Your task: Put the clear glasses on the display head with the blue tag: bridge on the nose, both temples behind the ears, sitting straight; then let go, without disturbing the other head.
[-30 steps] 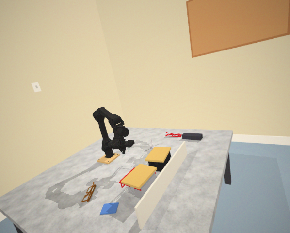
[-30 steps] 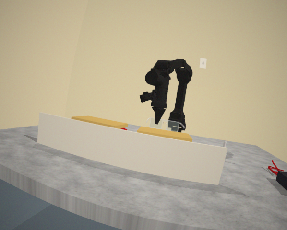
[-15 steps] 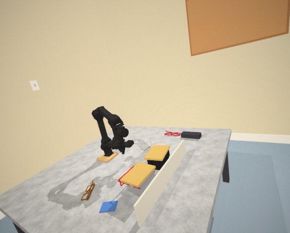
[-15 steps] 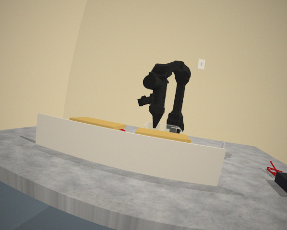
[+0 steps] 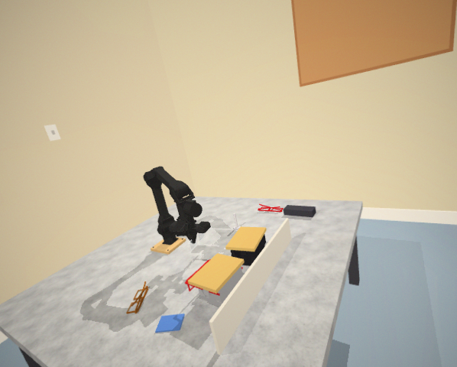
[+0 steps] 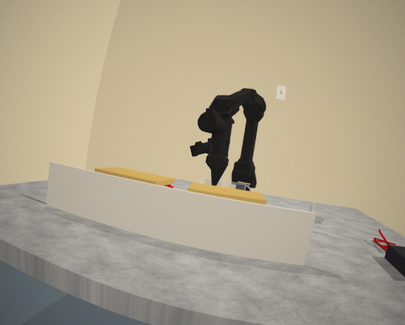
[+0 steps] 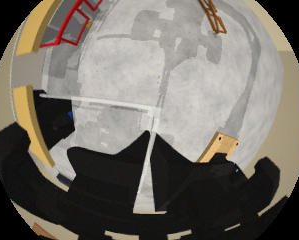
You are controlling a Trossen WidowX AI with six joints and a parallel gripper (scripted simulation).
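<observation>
The black head lies 22 cm ahead of my gripper tip, 5 cm to the left of it and 2 cm below it. The rest, counted from my gripper tip: long white board 35 cm ahead, 6 cm to the right, 3 cm below; flat blue tag 13 cm ahead, 33 cm to the right, 8 cm below; pale head 21 cm ahead, 17 cm to the right, 2 cm below.
</observation>
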